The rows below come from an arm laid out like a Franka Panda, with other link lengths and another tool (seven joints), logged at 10 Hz.
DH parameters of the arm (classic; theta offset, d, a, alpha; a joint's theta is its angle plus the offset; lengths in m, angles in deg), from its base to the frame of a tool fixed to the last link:
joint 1: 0 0.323 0 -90
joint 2: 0 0 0 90
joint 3: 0 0.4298 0.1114 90
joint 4: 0 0 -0.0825 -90
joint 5: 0 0.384 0 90
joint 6: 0 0 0.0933 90
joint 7: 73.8 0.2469 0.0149 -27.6
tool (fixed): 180 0.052 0 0
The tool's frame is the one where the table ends.
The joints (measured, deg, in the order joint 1, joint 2, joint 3, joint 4, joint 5, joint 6, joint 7), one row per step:
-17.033 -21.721 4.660 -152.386 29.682 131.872 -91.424
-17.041 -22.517 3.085 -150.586 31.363 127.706 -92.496
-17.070 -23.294 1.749 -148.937 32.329 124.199 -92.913
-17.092 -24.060 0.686 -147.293 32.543 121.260 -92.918
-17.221 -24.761 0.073 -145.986 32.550 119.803 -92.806
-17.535 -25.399 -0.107 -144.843 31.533 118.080 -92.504
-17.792 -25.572 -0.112 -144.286 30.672 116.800 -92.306
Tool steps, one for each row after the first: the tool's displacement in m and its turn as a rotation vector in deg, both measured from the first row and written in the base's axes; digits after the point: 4 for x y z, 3 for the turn. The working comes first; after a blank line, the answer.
Tool pose at each row, in the base's axes (x y z in m, rotation vector in deg; the steps are taken from these numbers as rounded here):
0.4180 -0.0398 0.2904 24.317 174.883 -12.237
0.4176 -0.0352 0.3067 24.413 175.418 -7.396
0.4172 -0.0326 0.3229 24.525 175.611 -3.724
0.4172 -0.0320 0.3392 24.290 175.536 -1.434
0.4198 -0.0345 0.3538 24.403 174.694 -0.575
0.4180 -0.0369 0.3646 23.518 174.686 -1.089
0.4147 -0.0379 0.3677 22.709 175.313 -1.581

-0.0004 0.0046 0.0163 3.153 -0.159 0.050
-0.0008 0.0072 0.0325 5.519 -0.398 0.052
-0.0008 0.0078 0.0488 6.961 -0.728 0.244
0.0018 0.0053 0.0634 7.397 -1.629 0.168
0.0000 0.0029 0.0742 7.039 -1.666 0.735
-0.0033 0.0019 0.0773 6.788 -1.068 1.263

